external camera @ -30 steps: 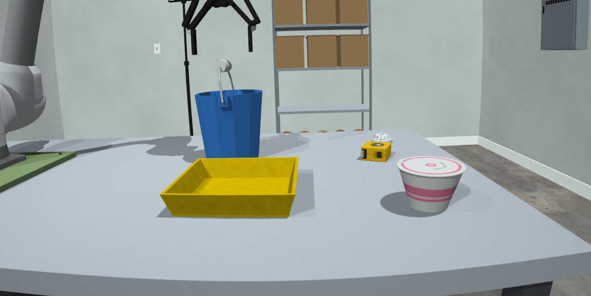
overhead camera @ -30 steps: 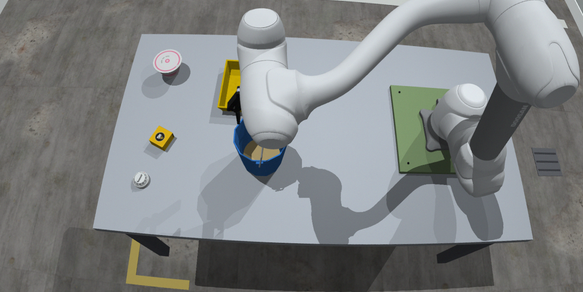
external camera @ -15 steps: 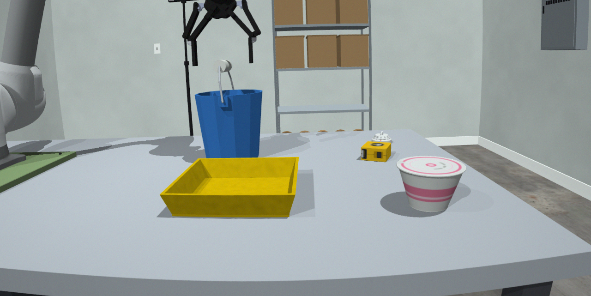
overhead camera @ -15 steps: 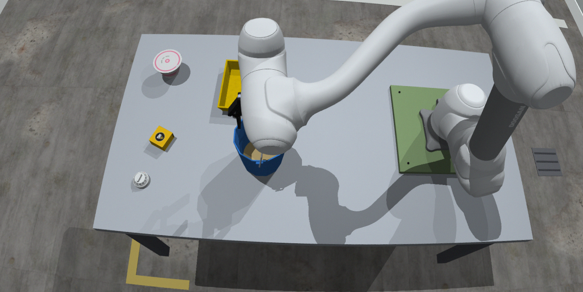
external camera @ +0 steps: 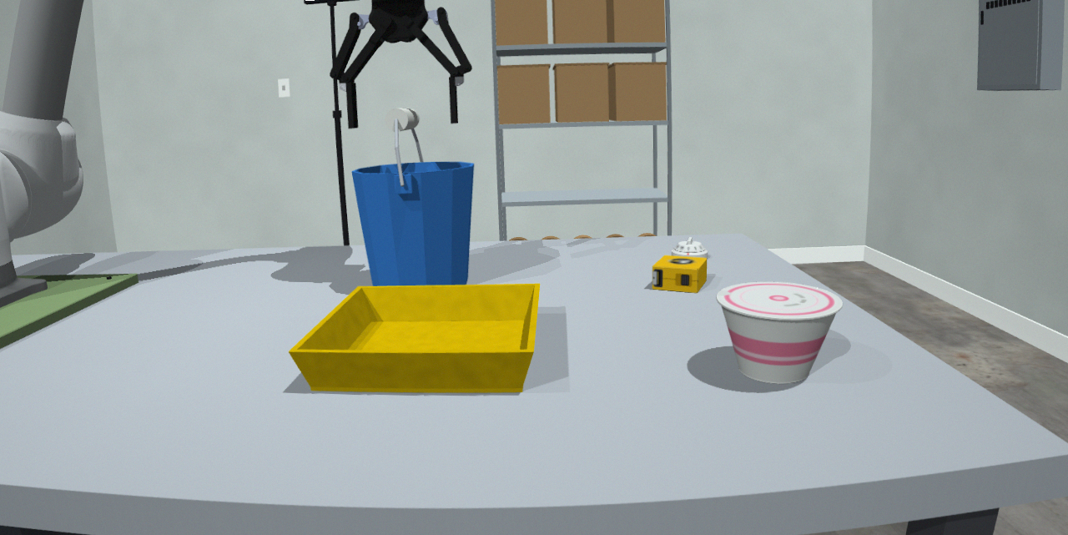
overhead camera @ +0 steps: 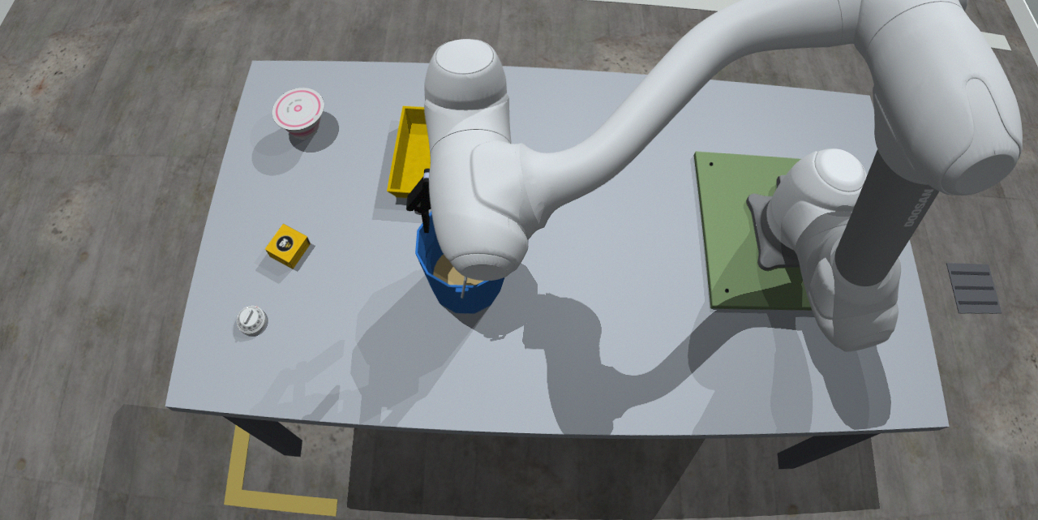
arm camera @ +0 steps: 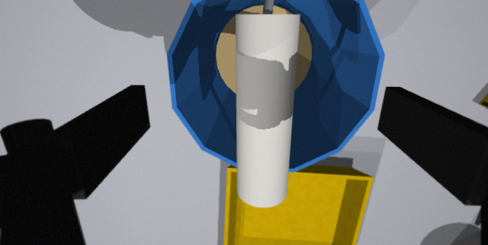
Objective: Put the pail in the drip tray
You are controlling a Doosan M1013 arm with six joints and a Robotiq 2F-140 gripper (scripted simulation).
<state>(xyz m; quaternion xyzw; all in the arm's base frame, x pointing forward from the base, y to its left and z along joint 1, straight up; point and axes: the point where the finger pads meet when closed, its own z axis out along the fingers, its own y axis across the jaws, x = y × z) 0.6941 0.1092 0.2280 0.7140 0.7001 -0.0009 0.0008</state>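
Right now my hand is 30 mm above the pail handle. From my hand the other things lie so: yellow drip tray (60 mm ahead, 290 mm to the right, 230 mm below); blue pail (10 mm ahead, 100 mm below).
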